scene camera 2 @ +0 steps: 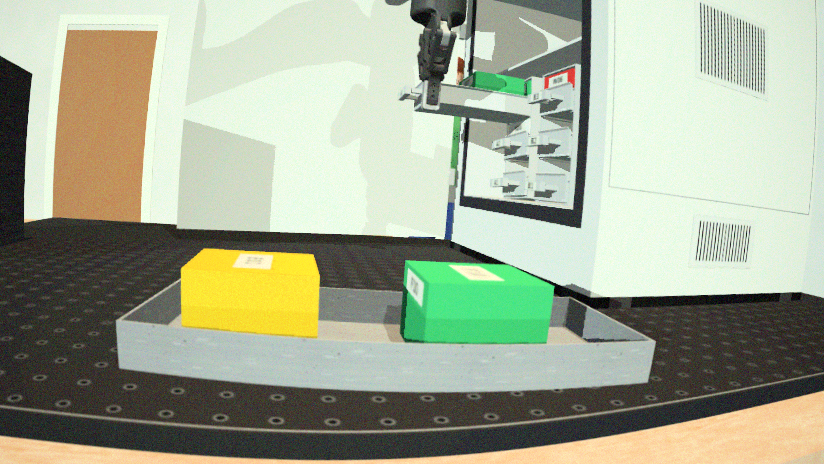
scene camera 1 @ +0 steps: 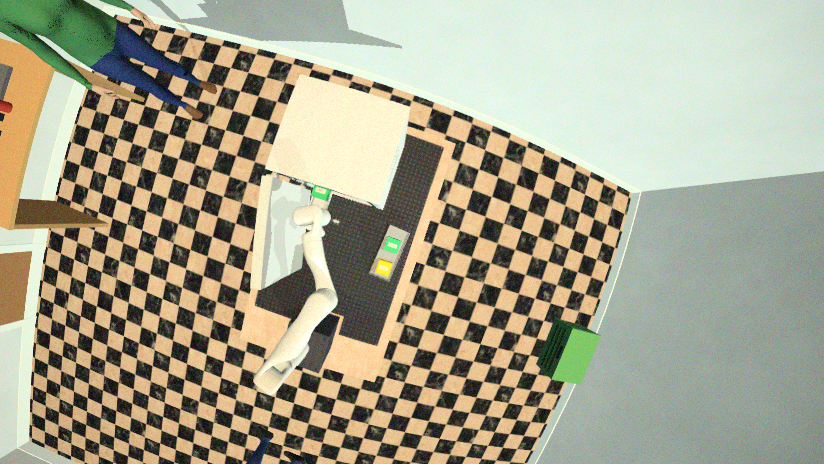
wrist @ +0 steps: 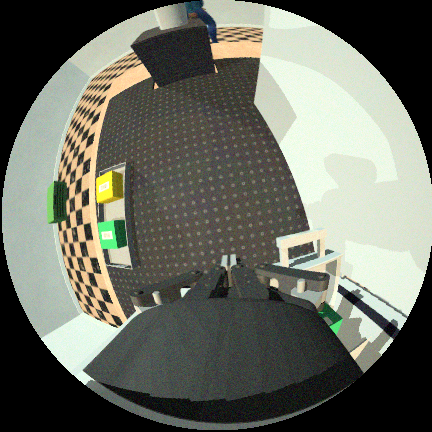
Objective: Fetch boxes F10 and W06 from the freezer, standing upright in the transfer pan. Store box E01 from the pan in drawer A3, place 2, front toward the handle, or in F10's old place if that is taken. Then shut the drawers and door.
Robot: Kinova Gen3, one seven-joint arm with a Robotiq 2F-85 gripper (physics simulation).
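Note:
My gripper [scene camera 2: 431, 104] [wrist: 229, 262] is shut and empty, beside the handle end of the pulled-out upper drawer [scene camera 2: 472, 104], on the pan side. Its drawer handle [wrist: 301, 239] shows in the wrist view. A green box [scene camera 1: 321, 192] [scene camera 2: 495, 82] [wrist: 331, 321] sits in that drawer, with more green behind it. A red box [scene camera 2: 567, 76] with a white label, seemingly W06, stands in the neighbouring closed drawer. The grey pan [scene camera 1: 398, 231] [scene camera 2: 380, 364] [wrist: 118, 258] holds a yellow box [scene camera 1: 383, 267] [scene camera 2: 247, 296] [wrist: 110, 187] and a green box [scene camera 1: 392, 244] [scene camera 2: 484, 314] [wrist: 112, 234], seemingly F10, both upright and apart.
The freezer [scene camera 1: 345, 138] [scene camera 2: 651, 242] stands at the back, its door [scene camera 1: 262, 230] wide open on the left of the arm. Lower drawers [scene camera 2: 553, 144] look closed. A black block [scene camera 1: 324, 345] [wrist: 175, 57] stands by the arm's base. A green bin [scene camera 1: 578, 352] [wrist: 56, 202] is off the table.

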